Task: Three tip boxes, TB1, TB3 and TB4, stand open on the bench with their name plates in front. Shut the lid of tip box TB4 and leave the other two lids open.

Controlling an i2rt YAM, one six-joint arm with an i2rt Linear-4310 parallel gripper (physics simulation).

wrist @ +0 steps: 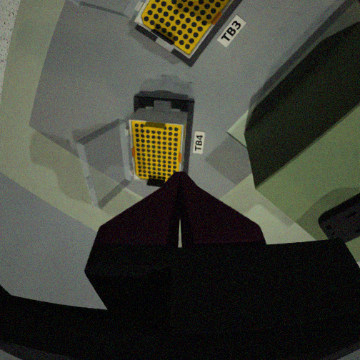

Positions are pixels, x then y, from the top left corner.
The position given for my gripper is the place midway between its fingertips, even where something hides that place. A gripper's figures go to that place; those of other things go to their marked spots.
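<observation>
My gripper (179, 180), 13 cm from the lens. Tip box (146, 108), 38 cm from the lens. Grey mat (95, 64), 41 cm from the lens.
</observation>
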